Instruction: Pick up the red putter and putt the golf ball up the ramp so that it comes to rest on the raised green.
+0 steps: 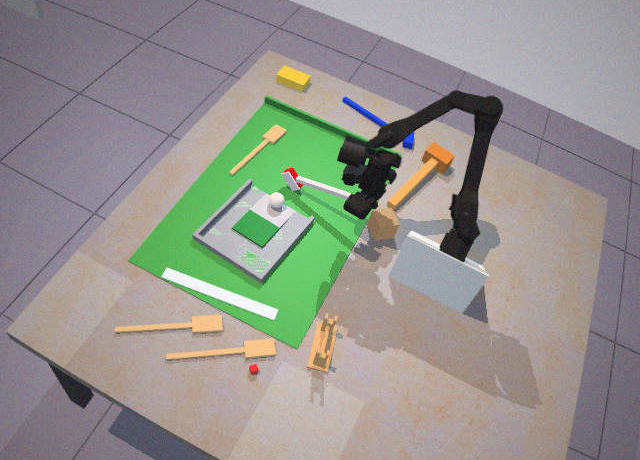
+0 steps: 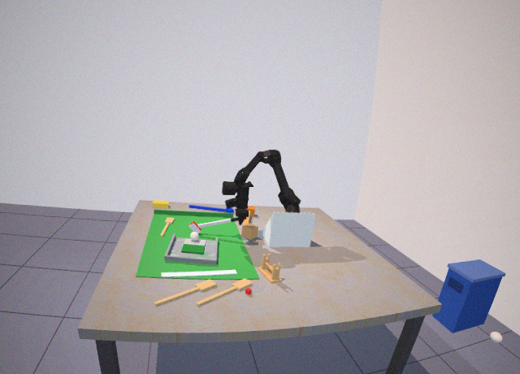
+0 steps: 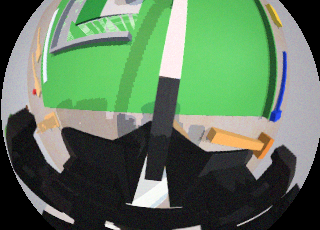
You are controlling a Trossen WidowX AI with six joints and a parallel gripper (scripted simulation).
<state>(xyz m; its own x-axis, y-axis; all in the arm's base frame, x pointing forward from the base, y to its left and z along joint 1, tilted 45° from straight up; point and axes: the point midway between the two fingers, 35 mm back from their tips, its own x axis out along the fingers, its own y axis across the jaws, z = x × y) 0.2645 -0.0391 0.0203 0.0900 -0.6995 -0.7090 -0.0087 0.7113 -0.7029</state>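
Now: the tan block 60 mm behind my gripper tip, 30 mm to the right of it and 40 mm below it. The rest, counted from my gripper tip: red putter: 120 mm ahead, 10 mm to the left; white golf ball: 220 mm ahead, 90 mm to the left, 50 mm below; grey walled platform: 210 mm ahead, 210 mm to the left, 70 mm below.
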